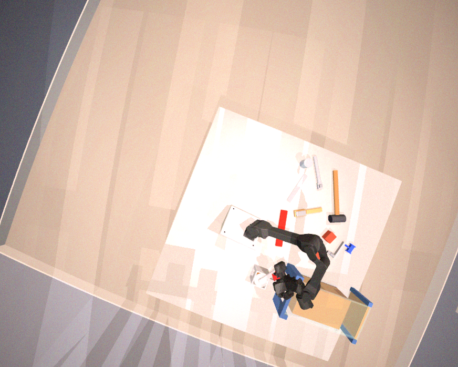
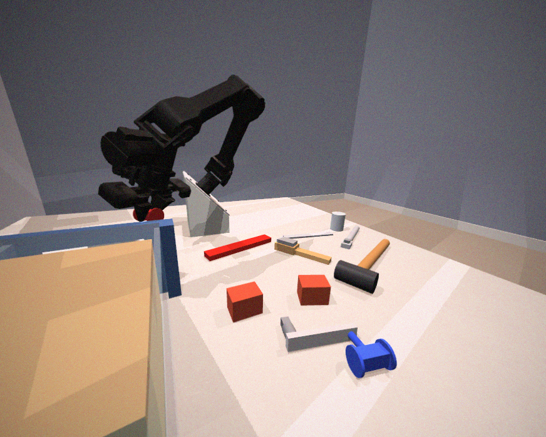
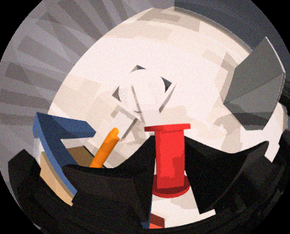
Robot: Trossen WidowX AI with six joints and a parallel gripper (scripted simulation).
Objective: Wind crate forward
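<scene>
My gripper tip is now 10 mm past the winch handle, 20 mm to the left of it and 30 mm above it. The rest, counted from my gripper tip: red knob: 10 mm ahead, 10 mm to the left; winch: 50 mm behind, 90 mm to the right, 100 mm below; blue steel frame: 120 mm ahead, 60 mm to the right, 30 mm below.
</scene>
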